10 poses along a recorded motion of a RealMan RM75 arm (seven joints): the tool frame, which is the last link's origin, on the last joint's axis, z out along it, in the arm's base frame.
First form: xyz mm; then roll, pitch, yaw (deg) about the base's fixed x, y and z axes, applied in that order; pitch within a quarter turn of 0, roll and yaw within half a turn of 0.
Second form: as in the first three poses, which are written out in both.
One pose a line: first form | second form
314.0, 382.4, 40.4, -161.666, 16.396, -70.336 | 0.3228, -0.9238, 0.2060; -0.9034, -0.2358, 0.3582; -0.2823, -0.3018, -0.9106; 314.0, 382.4, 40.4
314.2, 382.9, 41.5, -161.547, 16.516, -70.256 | 0.3239, -0.9232, 0.2068; -0.9024, -0.2358, 0.3607; -0.2843, -0.3035, -0.9094; 314.2, 382.9, 41.5
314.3, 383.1, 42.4, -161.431, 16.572, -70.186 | 0.3249, -0.9226, 0.2079; -0.9017, -0.2359, 0.3623; -0.2852, -0.3052, -0.9086; 314.3, 383.1, 42.4
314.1, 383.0, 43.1, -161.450, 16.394, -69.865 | 0.3302, -0.9210, 0.2066; -0.9007, -0.2420, 0.3607; -0.2822, -0.3052, -0.9095; 314.1, 383.0, 43.1
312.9, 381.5, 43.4, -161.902, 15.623, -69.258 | 0.3411, -0.9185, 0.1998; -0.9006, -0.2584, 0.3494; -0.2693, -0.2992, -0.9154; 312.9, 381.5, 43.4
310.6, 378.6, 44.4, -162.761, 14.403, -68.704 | 0.3518, -0.9166, 0.1898; -0.9024, -0.2782, 0.3290; -0.2487, -0.2870, -0.9251; 310.6, 378.6, 44.4
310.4, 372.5, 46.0, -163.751, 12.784, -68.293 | 0.3607, -0.9149, 0.1814; -0.9061, -0.2976, 0.3009; -0.2213, -0.2729, -0.9363; 310.4, 372.5, 46.0
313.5, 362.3, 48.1, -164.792, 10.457, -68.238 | 0.3646, -0.9139, 0.1787; -0.9133, -0.3136, 0.2599; -0.1815, -0.2580, -0.9490; 313.5, 362.3, 48.1
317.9, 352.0, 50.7, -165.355, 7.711, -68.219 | 0.3677, -0.9110, 0.1866; -0.9202, -0.3275, 0.2144; -0.1342, -0.2505, -0.9588; 317.9, 352.0, 50.7
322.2, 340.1, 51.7, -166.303, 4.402, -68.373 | 0.3675, -0.9099, 0.1926; -0.9269, -0.3412, 0.1566; -0.0768, -0.2361, -0.9687; 322.2, 340.1, 51.7
